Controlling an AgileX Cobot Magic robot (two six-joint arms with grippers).
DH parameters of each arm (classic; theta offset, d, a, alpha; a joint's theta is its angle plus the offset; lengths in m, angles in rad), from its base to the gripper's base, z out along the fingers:
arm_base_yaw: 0 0.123 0 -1.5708
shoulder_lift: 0.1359 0 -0.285 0
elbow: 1.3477 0 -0.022 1.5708
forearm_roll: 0 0.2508 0 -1.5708
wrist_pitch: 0 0 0.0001 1.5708
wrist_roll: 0 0.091 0 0
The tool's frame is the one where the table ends.
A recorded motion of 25 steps. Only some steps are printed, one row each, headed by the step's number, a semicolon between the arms.
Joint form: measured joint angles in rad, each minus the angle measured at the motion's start. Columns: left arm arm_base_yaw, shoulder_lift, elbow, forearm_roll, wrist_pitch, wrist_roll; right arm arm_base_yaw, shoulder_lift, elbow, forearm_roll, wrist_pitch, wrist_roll.
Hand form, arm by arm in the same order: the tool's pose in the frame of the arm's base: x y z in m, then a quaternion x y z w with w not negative. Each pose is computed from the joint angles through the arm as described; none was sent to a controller.
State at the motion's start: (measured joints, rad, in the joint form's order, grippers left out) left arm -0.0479 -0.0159 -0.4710 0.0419 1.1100 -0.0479; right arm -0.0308 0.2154 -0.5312 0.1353 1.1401 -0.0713
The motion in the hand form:
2: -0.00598 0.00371 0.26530 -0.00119 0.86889 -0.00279 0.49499; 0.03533 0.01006 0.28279 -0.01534 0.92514 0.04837 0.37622
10: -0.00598 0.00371 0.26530 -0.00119 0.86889 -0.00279 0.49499; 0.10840 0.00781 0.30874 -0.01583 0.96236 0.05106 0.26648
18: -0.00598 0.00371 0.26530 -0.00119 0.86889 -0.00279 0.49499; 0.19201 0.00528 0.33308 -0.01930 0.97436 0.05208 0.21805
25: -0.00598 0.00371 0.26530 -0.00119 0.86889 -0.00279 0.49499; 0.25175 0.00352 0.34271 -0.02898 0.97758 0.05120 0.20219
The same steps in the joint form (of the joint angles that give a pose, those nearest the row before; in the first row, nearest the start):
2: 0.0000 0.0000 0.0000 0.0000 0.0000 0.0000; 0.0000 0.0905 -0.0207 0.0000 -0.0030 0.0000
10: 0.0000 0.0000 0.0000 0.0000 0.0000 0.0000; 0.0000 0.5114 -0.2083 0.0000 -0.0029 -0.0157
18: 0.0000 0.0000 0.0000 0.0000 0.0000 0.0000; 0.0000 0.8725 -0.4773 0.0000 0.0058 -0.0278
25: 0.0000 0.0000 0.0000 0.0000 0.0000 0.0000; 0.0000 1.0973 -0.6862 0.0000 0.0234 -0.0473

